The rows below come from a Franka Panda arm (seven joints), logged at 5 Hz.
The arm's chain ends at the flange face. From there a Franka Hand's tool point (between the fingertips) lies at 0.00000 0.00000 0.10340 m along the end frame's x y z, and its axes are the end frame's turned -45 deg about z.
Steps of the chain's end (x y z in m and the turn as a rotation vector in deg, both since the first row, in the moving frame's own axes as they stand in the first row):
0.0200 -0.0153 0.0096 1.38 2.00 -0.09
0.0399 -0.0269 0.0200 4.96 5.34 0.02
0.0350 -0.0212 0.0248 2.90 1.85 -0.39
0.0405 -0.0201 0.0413 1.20 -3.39 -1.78
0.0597 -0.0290 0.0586 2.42 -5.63 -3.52
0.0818 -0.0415 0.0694 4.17 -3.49 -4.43
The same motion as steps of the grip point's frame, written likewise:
0.0293 0.0041 0.0095 -0.44 2.39 -0.09
0.0603 0.0097 0.0192 -0.27 7.28 0.02
0.0458 0.0084 0.0246 0.74 3.36 -0.39
0.0400 0.0086 0.0411 3.25 -1.55 -1.78
0.0583 0.0116 0.0580 5.69 -2.27 -3.52
0.0877 0.0187 0.0689 5.42 0.48 -4.43

